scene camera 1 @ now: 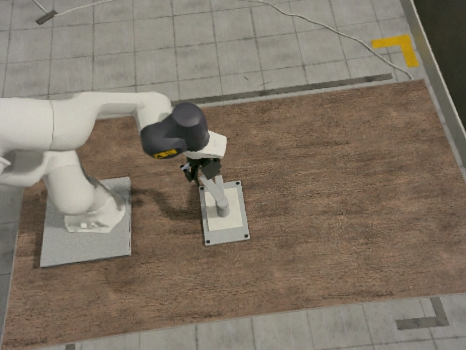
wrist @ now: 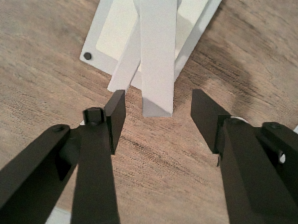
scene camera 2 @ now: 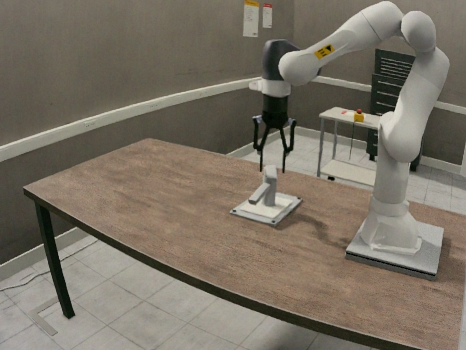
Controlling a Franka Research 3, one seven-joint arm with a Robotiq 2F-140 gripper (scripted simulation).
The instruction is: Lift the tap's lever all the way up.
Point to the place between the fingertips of the gripper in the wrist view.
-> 158,103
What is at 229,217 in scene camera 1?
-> A white tap.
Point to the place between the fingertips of the gripper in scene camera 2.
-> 272,171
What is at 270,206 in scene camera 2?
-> A white tap.
